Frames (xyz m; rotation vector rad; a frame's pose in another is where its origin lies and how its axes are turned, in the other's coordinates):
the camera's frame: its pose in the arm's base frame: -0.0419 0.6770 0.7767 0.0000 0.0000 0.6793
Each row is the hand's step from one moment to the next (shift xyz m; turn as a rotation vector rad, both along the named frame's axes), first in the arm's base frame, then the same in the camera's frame.
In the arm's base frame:
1: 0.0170 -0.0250 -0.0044 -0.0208 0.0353 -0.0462
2: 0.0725 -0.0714 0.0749 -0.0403 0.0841 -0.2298
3: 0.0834 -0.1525 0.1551 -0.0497 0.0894 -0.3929
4: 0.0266 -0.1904 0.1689 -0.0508 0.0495 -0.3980
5: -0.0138 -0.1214 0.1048 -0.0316 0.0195 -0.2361
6: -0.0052 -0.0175 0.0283 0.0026 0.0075 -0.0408
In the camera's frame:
1: -0.0025 -0.0301 -0.0044 0.0060 0.0405 -0.0462
2: 0.0115 -0.1011 0.0749 0.0215 0.0907 -0.2298
3: -0.0309 -0.1710 0.1551 0.0175 0.1008 -0.3929
4: -0.0989 -0.1648 0.1689 -0.0084 0.0704 -0.3980
5: -0.0870 -0.0858 0.1048 -0.0123 0.0350 -0.2361
6: -0.0150 -0.0103 0.0283 0.0067 0.0042 -0.0408

